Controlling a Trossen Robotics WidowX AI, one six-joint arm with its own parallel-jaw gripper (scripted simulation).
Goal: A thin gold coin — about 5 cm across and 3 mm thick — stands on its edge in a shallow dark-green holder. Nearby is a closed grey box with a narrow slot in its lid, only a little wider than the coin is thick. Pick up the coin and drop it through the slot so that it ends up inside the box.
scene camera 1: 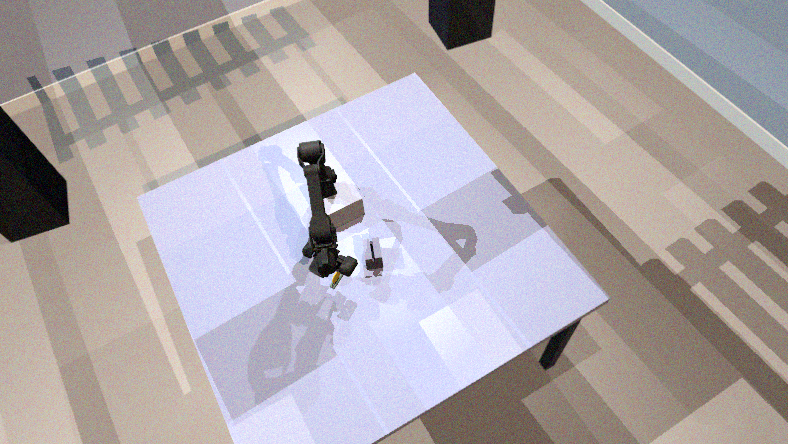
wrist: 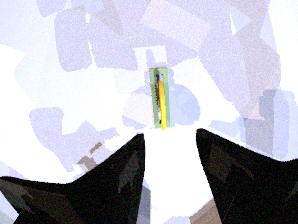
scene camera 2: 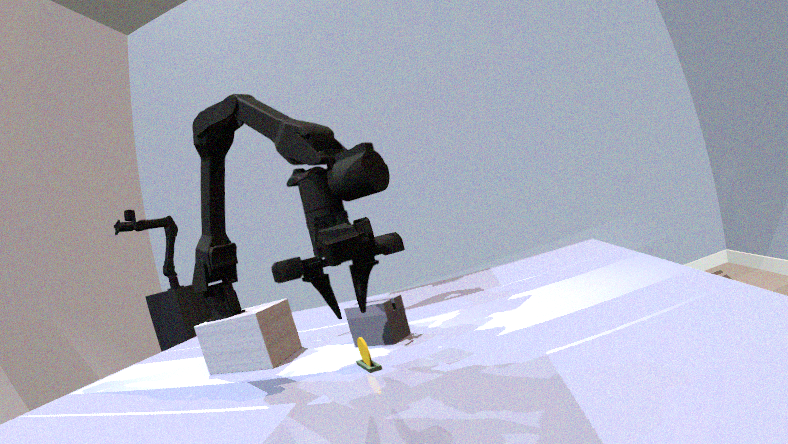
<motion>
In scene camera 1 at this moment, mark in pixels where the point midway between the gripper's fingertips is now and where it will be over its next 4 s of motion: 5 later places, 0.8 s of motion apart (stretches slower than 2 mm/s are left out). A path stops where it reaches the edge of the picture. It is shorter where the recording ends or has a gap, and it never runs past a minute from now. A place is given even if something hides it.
The gripper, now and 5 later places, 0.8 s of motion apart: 333, 268; 335, 274; 336, 278; 335, 275; 333, 267; 331, 266
</motion>
